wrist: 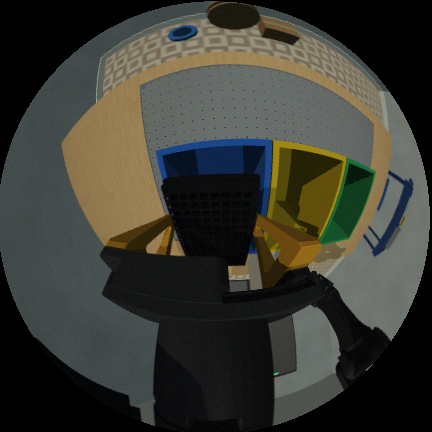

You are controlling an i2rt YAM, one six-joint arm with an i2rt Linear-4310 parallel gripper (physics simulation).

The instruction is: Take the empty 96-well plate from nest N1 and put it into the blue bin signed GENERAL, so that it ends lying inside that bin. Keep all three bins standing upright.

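Frame: origin at the arm's base, x ahead, y left, z up, level; metres.
Seen in the pictures: gripper, fingertip midpoint: (213, 217).
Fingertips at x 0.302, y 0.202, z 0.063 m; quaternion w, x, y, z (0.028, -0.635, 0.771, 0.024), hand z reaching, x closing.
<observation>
A point is followed by its place in that frame.
The 96-well plate (215, 217) {y 0.198, x 0.309, z 0.074 m} is black, with rows of small wells facing the camera. My gripper (213, 217) {y 0.202, x 0.302, z 0.063 m} has its two orange fingers against the plate's left and right sides and is shut on it. The plate is over the blue bin (217, 160) {y 0.203, x 0.322, z -0.147 m} and covers much of its opening; the bin's far inner wall shows above the plate. How high the plate is over the bin floor I cannot tell. The yellow bin (307, 180) {y 0.011, x 0.283, z -0.057 m} stands right of the blue one, and the green bin (354, 202) {y -0.118, x 0.253, z 0.001 m} right of that. All three look upright. The sign GENERAL and nest N1 do not show.
A grey perforated board (250, 100) {y 0.097, x 0.467, z -0.149 m} lies behind the bins on the wooden table (100, 170) {y 0.638, x 0.423, z -0.162 m}. Beyond are a patterned rug (215, 42), a blue ring-shaped object (183, 33), a dark round object (233, 16) and a brown box (279, 33). A blue cart (398, 220) stands at the right.
</observation>
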